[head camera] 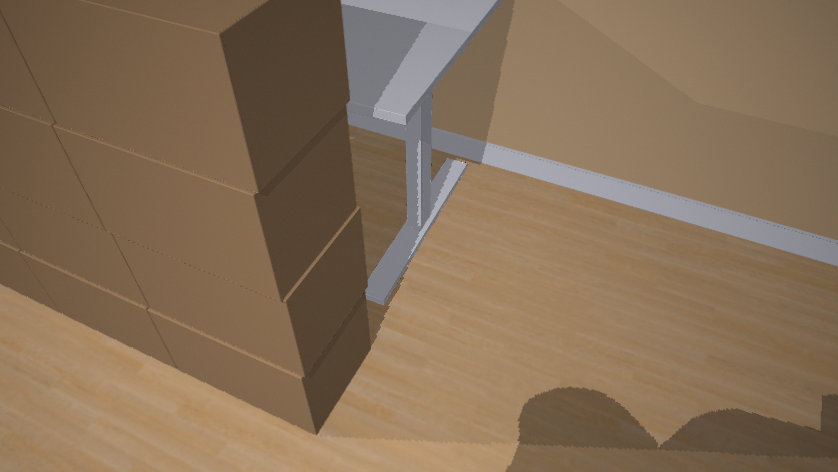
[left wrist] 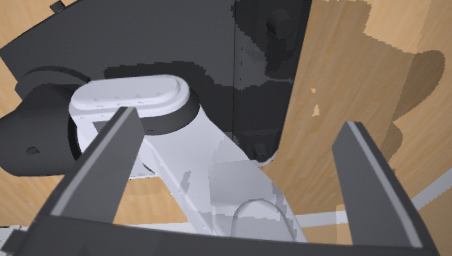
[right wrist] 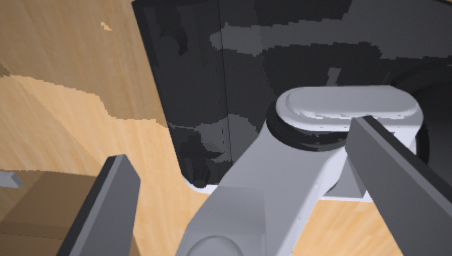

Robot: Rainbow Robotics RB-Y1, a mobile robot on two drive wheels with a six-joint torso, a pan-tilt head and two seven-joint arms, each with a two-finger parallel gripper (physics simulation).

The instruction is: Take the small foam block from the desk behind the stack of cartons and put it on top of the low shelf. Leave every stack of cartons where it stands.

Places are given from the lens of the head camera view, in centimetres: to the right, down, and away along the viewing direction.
grey desk (head camera: 394, 62): -6, -40, 142
